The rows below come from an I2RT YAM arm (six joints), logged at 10 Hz.
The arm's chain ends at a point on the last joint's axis. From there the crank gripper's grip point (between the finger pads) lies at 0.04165 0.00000 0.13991 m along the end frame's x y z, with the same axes.
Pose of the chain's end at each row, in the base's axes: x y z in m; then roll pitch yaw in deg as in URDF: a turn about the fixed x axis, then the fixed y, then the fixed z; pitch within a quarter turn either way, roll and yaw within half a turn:
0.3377 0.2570 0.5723 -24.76 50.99 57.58
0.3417 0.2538 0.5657 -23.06 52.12 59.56
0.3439 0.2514 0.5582 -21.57 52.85 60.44
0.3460 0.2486 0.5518 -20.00 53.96 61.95
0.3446 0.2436 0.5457 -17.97 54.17 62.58
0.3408 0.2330 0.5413 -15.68 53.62 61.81
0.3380 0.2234 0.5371 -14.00 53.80 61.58
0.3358 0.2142 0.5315 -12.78 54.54 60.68
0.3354 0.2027 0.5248 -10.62 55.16 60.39
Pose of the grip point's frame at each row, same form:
0.3552 0.3939 0.6199 -24.76 50.99 57.58
0.3589 0.3912 0.6119 -23.06 52.12 59.56
0.3627 0.3889 0.6036 -21.57 52.85 60.44
0.3653 0.3866 0.5955 -20.00 53.96 61.95
0.3672 0.3809 0.5898 -17.97 54.17 62.58
0.3704 0.3682 0.5877 -15.68 53.62 61.81
0.3721 0.3575 0.5837 -14.00 53.80 61.58
0.3751 0.3473 0.5767 -12.78 54.54 60.68
0.3805 0.3343 0.5692 -10.62 55.16 60.39

